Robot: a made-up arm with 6 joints. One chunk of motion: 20 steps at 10 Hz.
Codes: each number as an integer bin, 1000 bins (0 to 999) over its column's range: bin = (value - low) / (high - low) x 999, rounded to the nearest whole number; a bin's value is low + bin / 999 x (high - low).
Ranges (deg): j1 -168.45..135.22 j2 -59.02..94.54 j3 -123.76..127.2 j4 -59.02..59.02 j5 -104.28..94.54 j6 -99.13..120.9
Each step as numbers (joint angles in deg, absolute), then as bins.
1 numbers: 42.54 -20.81 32.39 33.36 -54.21 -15.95
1 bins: 694 249 622 782 252 378
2 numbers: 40.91 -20.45 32.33 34.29 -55.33 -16.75
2 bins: 689 251 621 790 246 374
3 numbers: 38.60 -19.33 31.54 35.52 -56.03 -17.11
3 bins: 681 258 618 800 242 372
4 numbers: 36.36 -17.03 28.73 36.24 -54.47 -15.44
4 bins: 674 273 607 806 250 380
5 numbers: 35.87 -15.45 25.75 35.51 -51.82 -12.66
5 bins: 672 283 595 800 264 393
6 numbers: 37.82 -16.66 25.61 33.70 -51.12 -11.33
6 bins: 679 276 595 785 267 399
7 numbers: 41.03 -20.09 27.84 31.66 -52.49 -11.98
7 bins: 689 253 603 767 260 396
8 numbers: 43.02 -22.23 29.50 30.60 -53.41 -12.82
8 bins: 696 239 610 758 256 392
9 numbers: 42.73 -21.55 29.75 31.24 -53.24 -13.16
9 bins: 695 244 611 764 256 390
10 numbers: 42.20 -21.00 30.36 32.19 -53.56 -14.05
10 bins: 693 247 614 772 255 386
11 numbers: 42.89 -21.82 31.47 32.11 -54.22 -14.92
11 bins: 695 242 618 771 252 382
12 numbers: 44.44 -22.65 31.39 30.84 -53.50 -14.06
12 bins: 700 237 618 761 255 386
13 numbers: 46.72 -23.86 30.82 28.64 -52.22 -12.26
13 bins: 708 229 615 742 262 394
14 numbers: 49.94 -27.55 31.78 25.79 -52.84 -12.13
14 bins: 718 205 619 718 258 395
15 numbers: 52.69 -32.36 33.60 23.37 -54.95 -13.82
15 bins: 727 173 626 697 248 387
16 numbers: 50.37 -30.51 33.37 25.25 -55.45 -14.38
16 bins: 720 185 625 713 245 385
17 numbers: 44.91 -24.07 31.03 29.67 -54.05 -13.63
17 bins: 702 227 616 751 252 388
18 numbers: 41.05 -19.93 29.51 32.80 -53.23 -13.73
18 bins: 689 254 610 777 257 388
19 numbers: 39.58 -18.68 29.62 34.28 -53.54 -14.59
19 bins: 684 262 611 790 255 384
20 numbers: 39.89 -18.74 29.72 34.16 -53.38 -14.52
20 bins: 685 262 611 789 256 384
